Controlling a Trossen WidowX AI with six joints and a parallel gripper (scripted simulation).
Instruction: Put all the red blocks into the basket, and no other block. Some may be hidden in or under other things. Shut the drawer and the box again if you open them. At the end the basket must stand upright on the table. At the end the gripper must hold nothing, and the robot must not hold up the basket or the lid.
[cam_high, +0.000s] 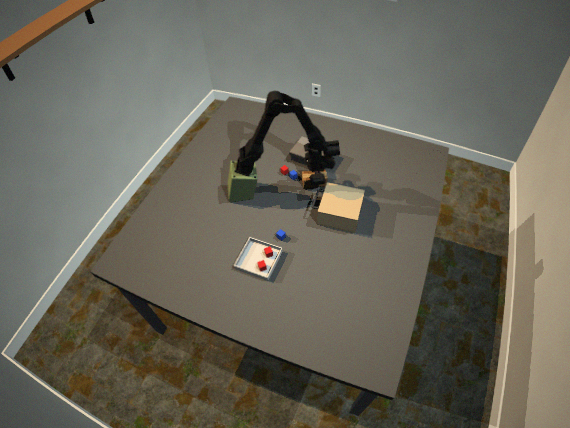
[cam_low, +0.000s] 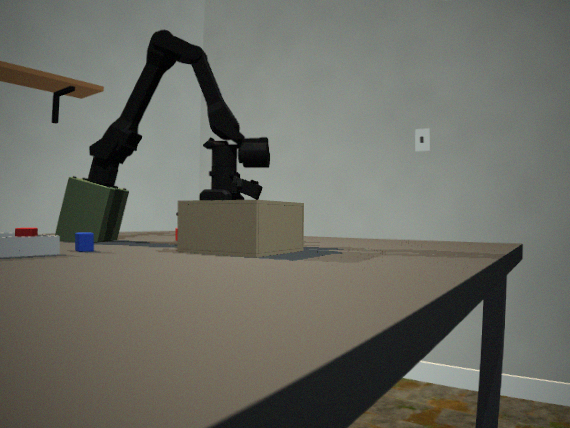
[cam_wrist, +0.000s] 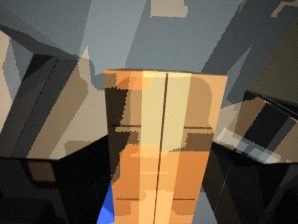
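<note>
The orange box is 1 cm below my hand. Also, from my hand: white basket (46 cm to the right, 12 cm behind, 4 cm below); then tan drawer cabinet (16 cm ahead, 15 cm to the right, 1 cm below); then grey lid (16 cm to the left, 5 cm behind).
</note>
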